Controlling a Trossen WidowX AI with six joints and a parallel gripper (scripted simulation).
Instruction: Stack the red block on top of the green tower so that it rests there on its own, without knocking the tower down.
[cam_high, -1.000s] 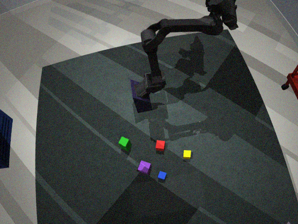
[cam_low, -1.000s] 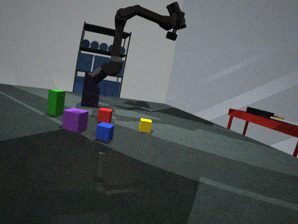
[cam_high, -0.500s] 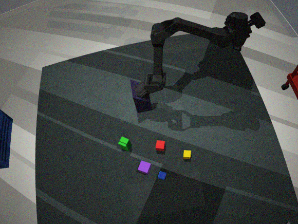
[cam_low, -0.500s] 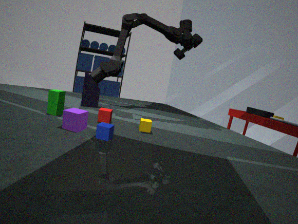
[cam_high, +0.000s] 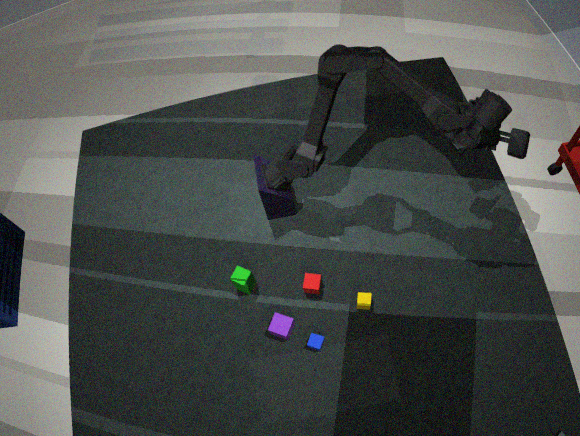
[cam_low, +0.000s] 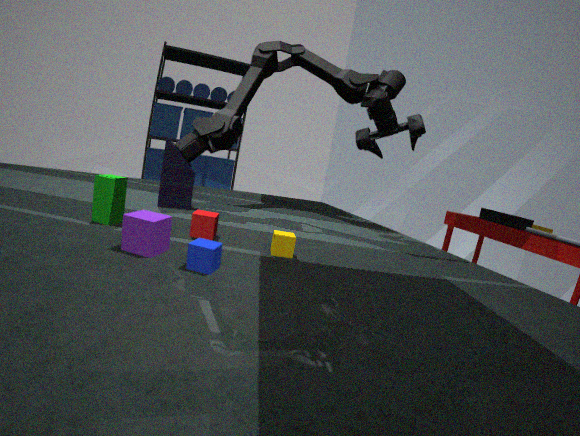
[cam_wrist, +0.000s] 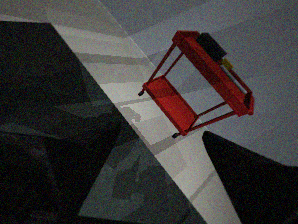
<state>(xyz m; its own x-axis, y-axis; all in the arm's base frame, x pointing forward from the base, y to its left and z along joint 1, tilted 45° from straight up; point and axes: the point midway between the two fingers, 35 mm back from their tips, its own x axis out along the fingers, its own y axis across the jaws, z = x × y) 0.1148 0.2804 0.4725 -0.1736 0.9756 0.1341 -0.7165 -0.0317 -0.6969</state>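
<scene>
Right now my gripper tip is 54 cm to the left of the red block, 21 cm above it and 13 cm short of it. From my gripper tip the other things lie so: yellow block 43 cm to the right, 21 cm below, 21 cm ahead; blue block 57 cm to the right, 28 cm ahead, 21 cm below; purple block 64 cm to the right, 22 cm ahead, 21 cm below.
</scene>
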